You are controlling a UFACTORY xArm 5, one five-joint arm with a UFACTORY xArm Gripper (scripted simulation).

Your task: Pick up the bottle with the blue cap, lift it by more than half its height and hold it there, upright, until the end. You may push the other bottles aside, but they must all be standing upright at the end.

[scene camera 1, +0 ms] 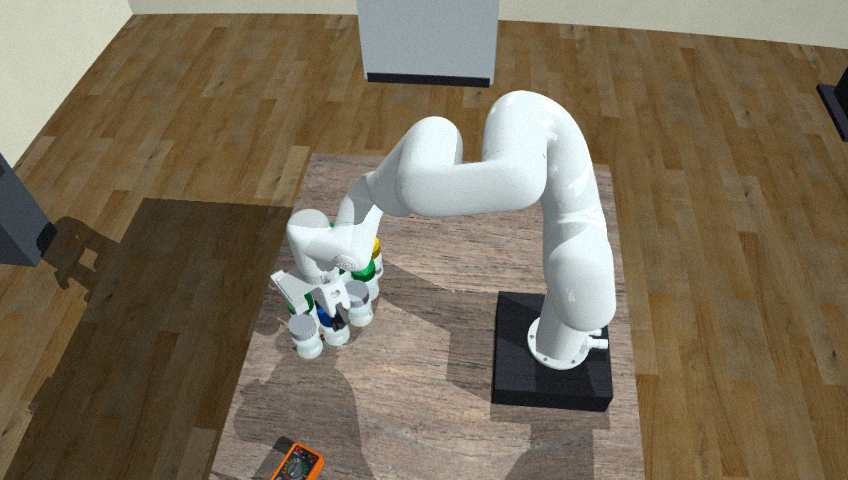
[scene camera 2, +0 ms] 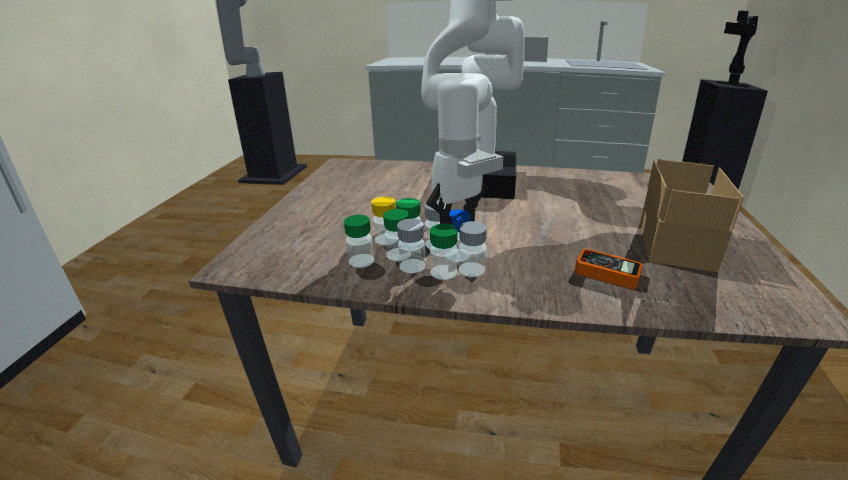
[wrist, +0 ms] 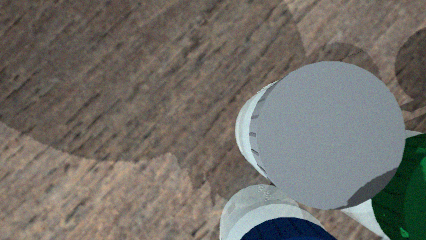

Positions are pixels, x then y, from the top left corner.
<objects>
A cardboard box shows in scene camera 2 [696, 231]; in scene camera 1 it is out of frame, in the wrist view it is out of frame. A grey-capped bottle shows in scene camera 1 [305, 335], in scene camera 2 and in the wrist view. One and the same spot on the grey-capped bottle: [wrist: 330, 135] is [scene camera 2: 473, 227].
</objects>
